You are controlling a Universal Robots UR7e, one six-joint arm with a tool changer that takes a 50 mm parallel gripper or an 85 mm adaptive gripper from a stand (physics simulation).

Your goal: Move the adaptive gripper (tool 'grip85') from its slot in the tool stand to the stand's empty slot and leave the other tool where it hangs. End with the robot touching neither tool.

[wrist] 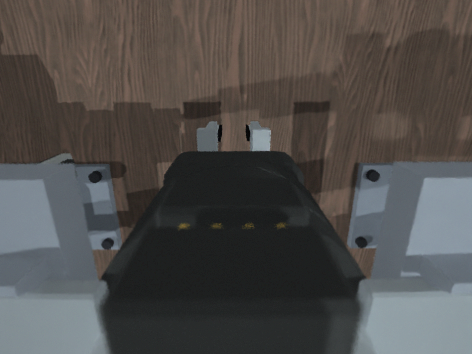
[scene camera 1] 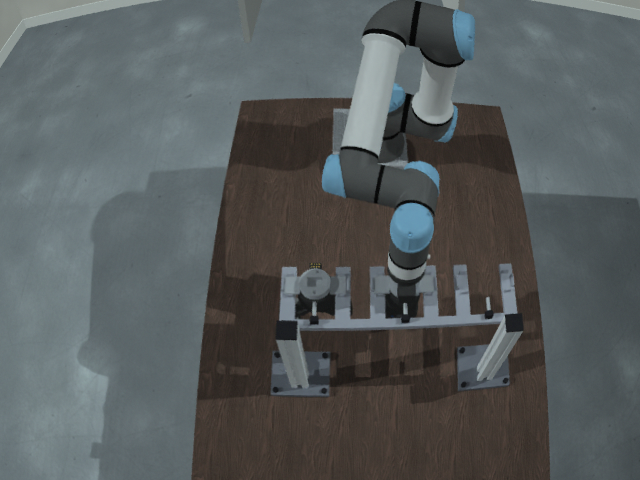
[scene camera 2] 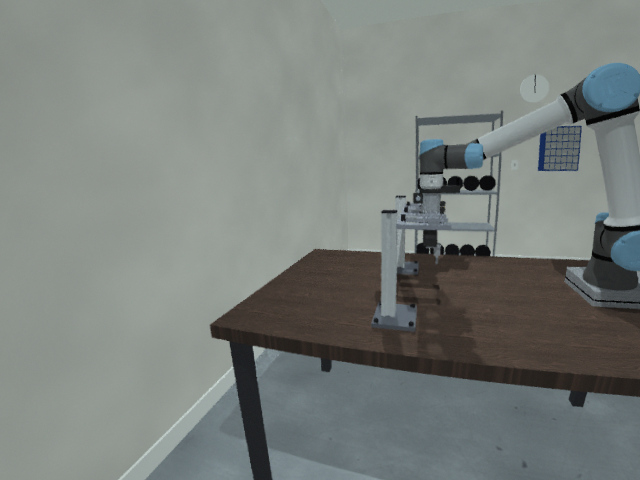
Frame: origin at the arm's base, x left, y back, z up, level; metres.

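Where they show: arm's base, link origin: point(scene camera 2: 609, 280).
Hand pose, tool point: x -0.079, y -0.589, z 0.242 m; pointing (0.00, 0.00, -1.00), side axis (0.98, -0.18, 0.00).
Things, the pixels of their top centre, and the offset from my tool point. Level surfaces: height alone.
- middle tool, top centre: point(scene camera 1: 404, 278) point(scene camera 2: 432, 206) dz +0.000, dx +0.001, dy +0.005 m
- left tool, top centre: point(scene camera 1: 314, 280) dz +0.000, dx -0.177, dy +0.036 m
- wooden table, surface height: dz -0.300 m
The stand point(scene camera 1: 361, 324) point(scene camera 2: 388, 263) holds tools in its left and middle slots in scene camera 1. My arm's flange is down on the middle tool point(scene camera 1: 395, 308) point(scene camera 2: 430, 237) point(wrist: 230, 260), with no visible gap. That tool is between its slot's prongs. Its gripper point(wrist: 234, 133) has two light fingers with dark pads, apart by a narrow gap with nothing between them. The left tool point(scene camera 1: 314, 283) hangs apart from the arm, its round grey top exposed. The empty slot is at the right, between two prongs point(scene camera 1: 461, 289) point(scene camera 1: 508, 289). No tool label is readable; the left tool's fingers are mostly hidden.
Short pegs on black blocks point(scene camera 1: 314, 319) point(scene camera 1: 405, 318) point(scene camera 1: 488, 313) stand along the rear rail. Two posts point(scene camera 1: 292, 356) point(scene camera 1: 498, 346) carry the stand on base plates point(scene camera 1: 317, 361) point(scene camera 1: 467, 361) on the wooden table point(scene camera 1: 372, 439) point(scene camera 2: 320, 310).
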